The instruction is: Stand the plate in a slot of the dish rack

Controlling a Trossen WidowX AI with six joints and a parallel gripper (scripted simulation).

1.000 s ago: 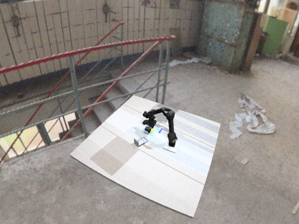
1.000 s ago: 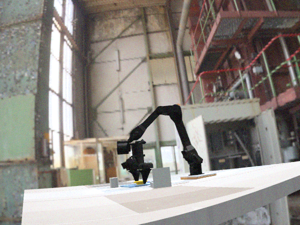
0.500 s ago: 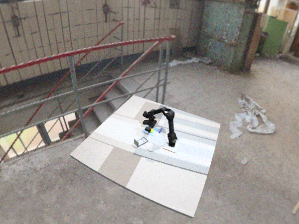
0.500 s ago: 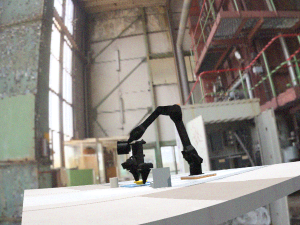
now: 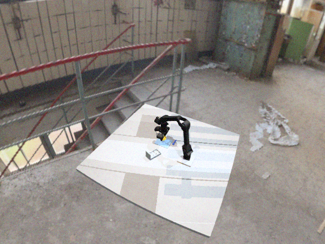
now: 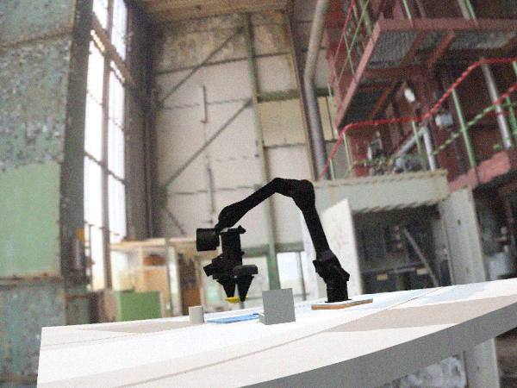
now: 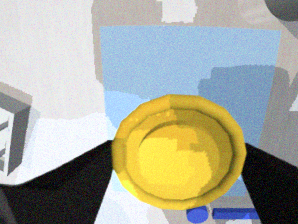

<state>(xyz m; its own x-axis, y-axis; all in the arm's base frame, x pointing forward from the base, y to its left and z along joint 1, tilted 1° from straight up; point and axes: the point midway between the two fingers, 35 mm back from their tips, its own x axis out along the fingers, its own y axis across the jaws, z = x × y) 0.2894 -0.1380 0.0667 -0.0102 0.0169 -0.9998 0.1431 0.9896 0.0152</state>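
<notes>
The blue mat is 10 mm behind my gripper tip, 10 mm to the right of it and 50 mm below it. The rest, counted from my gripper tip: yellow plate (10 mm above); pale cylinder (80 mm ahead, 100 mm to the right, 30 mm below); grey dish rack (30 mm ahead, 200 mm to the left, 30 mm below).
</notes>
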